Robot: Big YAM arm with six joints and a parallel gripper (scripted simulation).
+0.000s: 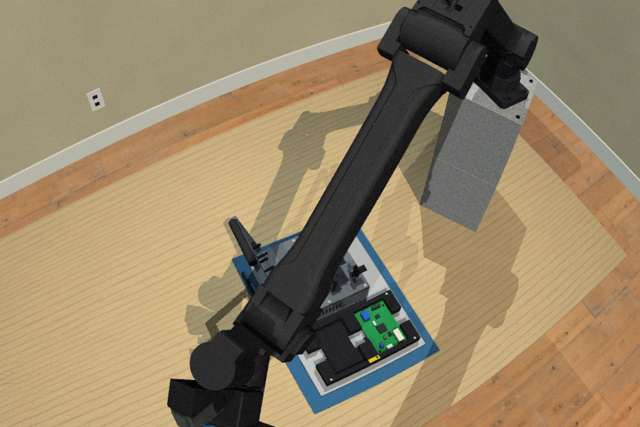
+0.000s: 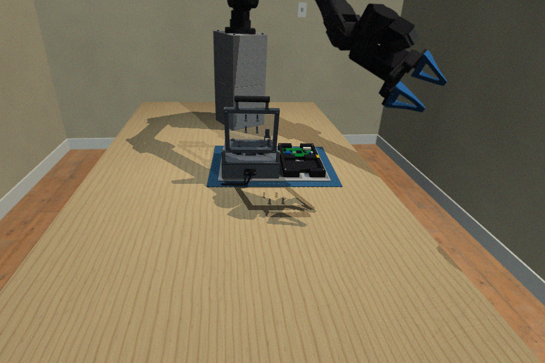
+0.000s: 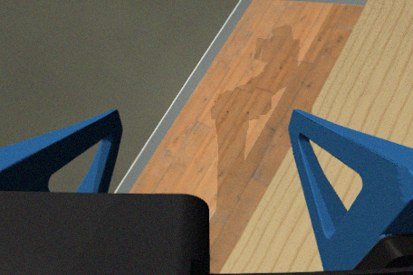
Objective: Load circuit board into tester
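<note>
My hand is 400 mm past the green circuit board, 320 mm above it and 190 mm to the left of it. The rest, counted from my hand: grey tester: 330 mm to the right, 320 mm behind, 220 mm below; then black latch hook: 410 mm behind, 300 mm to the right, 250 mm below; then lid: 370 mm to the right, 230 mm behind, 160 mm below.
</note>
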